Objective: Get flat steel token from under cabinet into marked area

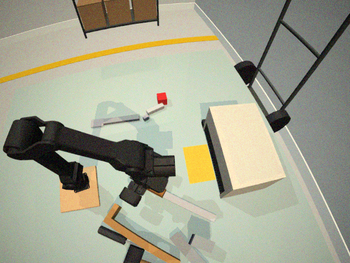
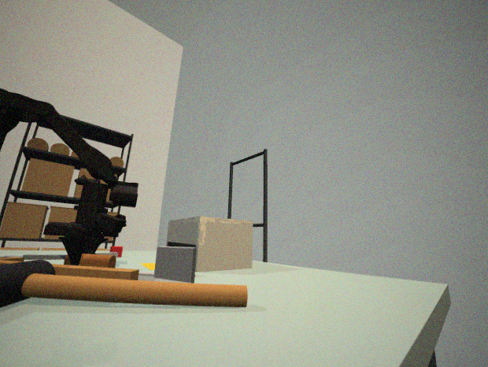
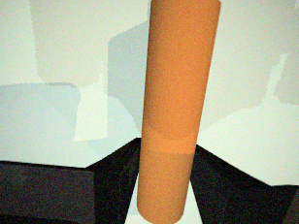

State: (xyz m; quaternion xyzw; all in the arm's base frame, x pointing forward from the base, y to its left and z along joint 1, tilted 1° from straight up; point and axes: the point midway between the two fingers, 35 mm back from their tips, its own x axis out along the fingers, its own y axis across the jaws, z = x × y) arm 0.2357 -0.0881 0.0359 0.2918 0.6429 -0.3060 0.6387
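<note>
Now: gripper tip 27 cm to the right of the small grey block and 10 cm short of it. From my gripper tip the other things lie so: flat grey token: 30 cm ahead, 1 cm below; grey bar: 28 cm to the right, 5 cm ahead; dark-handled tool: 16 cm to the right, 14 cm behind.
</note>
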